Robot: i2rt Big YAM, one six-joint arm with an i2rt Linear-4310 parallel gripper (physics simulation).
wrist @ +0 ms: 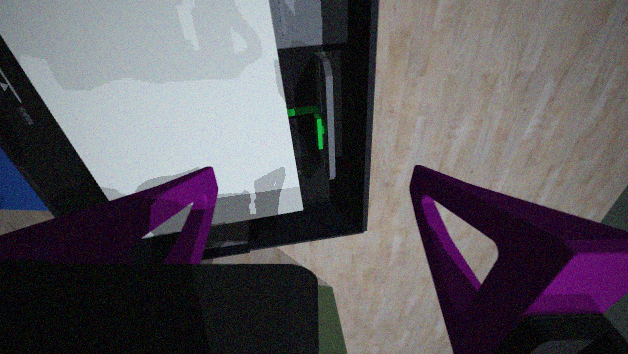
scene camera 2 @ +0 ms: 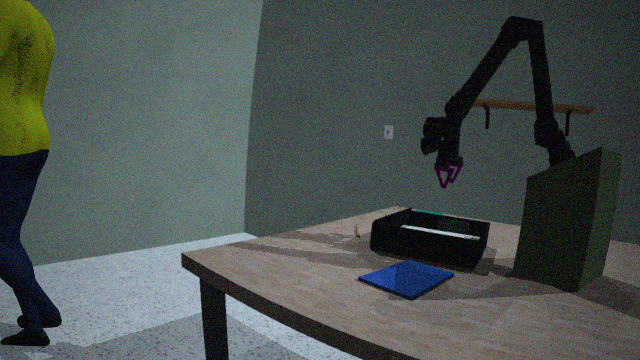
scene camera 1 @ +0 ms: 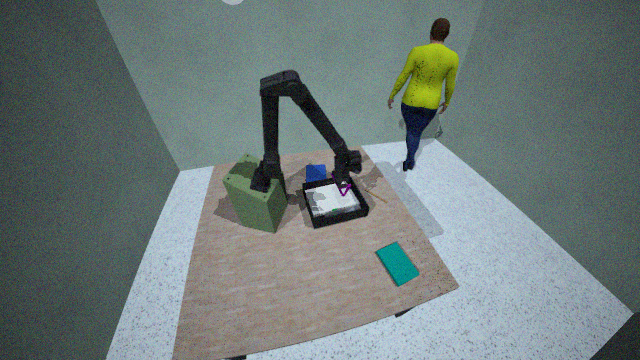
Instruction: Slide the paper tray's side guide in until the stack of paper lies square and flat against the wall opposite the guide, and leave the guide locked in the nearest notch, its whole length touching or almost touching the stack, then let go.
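Frame: origin at the arm's base, x ahead, y left, z up, level; millimetres.
Seen in the pictures: gripper, fingertip midpoint: (wrist: 313,177) (scene camera 2: 447,185) (scene camera 1: 340,190); arm's base, link origin: (scene camera 2: 565,170) (scene camera 1: 260,181).
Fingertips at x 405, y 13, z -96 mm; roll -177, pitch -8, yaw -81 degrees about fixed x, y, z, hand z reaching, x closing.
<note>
Pixels of each thing's middle, then the offset from my fingertips to it. "spot": a spot on its surface instead.
- black paper tray, body centre: (wrist: 201,102) (scene camera 2: 436,233) (scene camera 1: 333,198) dx -20, dy +81, dz -152 mm
- white paper stack, body centre: (wrist: 177,106) (scene camera 2: 435,240) (scene camera 1: 331,197) dx -32, dy +107, dz -169 mm
- side guide, body centre: (wrist: 315,119) (scene camera 2: 452,230) (scene camera 1: 334,213) dx -27, dy -29, dz -154 mm
- bright green part, surface spot: (wrist: 320,133) spot: dx -27, dy -28, dz -118 mm
- blue flat piece, body centre: (scene camera 2: 409,277) (scene camera 1: 316,173) dx -114, dy +382, dz -196 mm
- thin tan stick, body centre: (scene camera 2: 357,230) (scene camera 1: 376,195) dx +276, dy +130, dz -197 mm
- teal slab, body centre: (scene camera 1: 397,263) dx +259, dy -345, dz -191 mm
The black paper tray (scene camera 1: 341,219) (scene camera 2: 425,251) (wrist: 370,125) stands on the table. A white paper stack (scene camera 1: 327,200) (scene camera 2: 440,232) (wrist: 175,125) lies in it; whether it is square is hard to tell. In the wrist view, the side guide (wrist: 330,120), a thin grey upright strip, stands near the right wall. A dark gap shows between guide and stack, crossed by a bright green part (wrist: 320,133) beside the guide. My gripper (scene camera 1: 344,193) (scene camera 2: 448,183) (wrist: 313,177) is open and empty above the tray. In the wrist view, its left finger overlaps the stack and its right finger shows beyond the wall.
A green block (scene camera 1: 257,205) (scene camera 2: 555,225) stands at the arm's base. A blue flat piece (scene camera 1: 316,172) (scene camera 2: 407,280) (wrist: 15,185) lies beside the tray. A thin tan stick (scene camera 1: 376,194) (scene camera 2: 357,230) and a teal slab (scene camera 1: 397,263) lie on the table. A person (scene camera 1: 427,75) (scene camera 2: 22,90) stands nearby.
</note>
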